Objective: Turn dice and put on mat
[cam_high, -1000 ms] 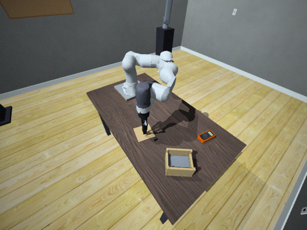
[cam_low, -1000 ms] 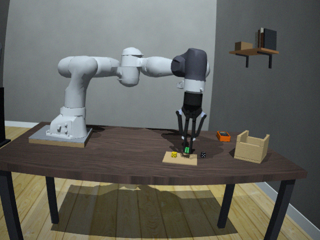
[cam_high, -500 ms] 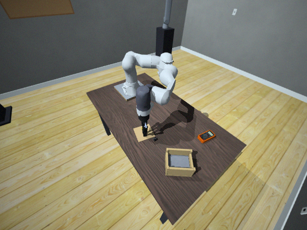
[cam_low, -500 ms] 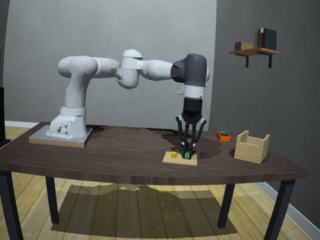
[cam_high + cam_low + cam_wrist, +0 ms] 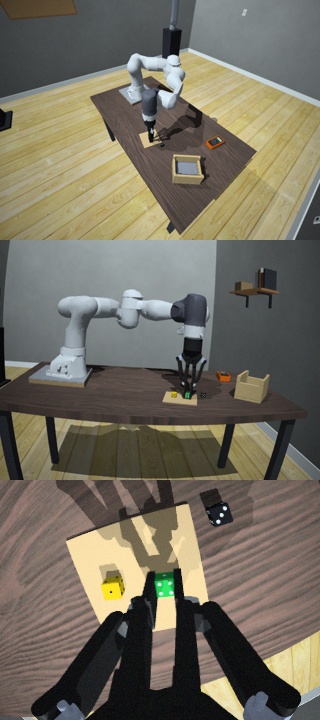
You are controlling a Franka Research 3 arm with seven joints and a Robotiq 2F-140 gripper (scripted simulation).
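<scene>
Right now the green die is 30 mm below my hand. Also, from my hand: yellow die: 50 mm behind, 20 mm to the left, 30 mm below; then black die: 80 mm ahead, 40 mm to the left, 30 mm below; then tan mat: 30 mm behind, 10 mm to the left, 40 mm below.
</scene>
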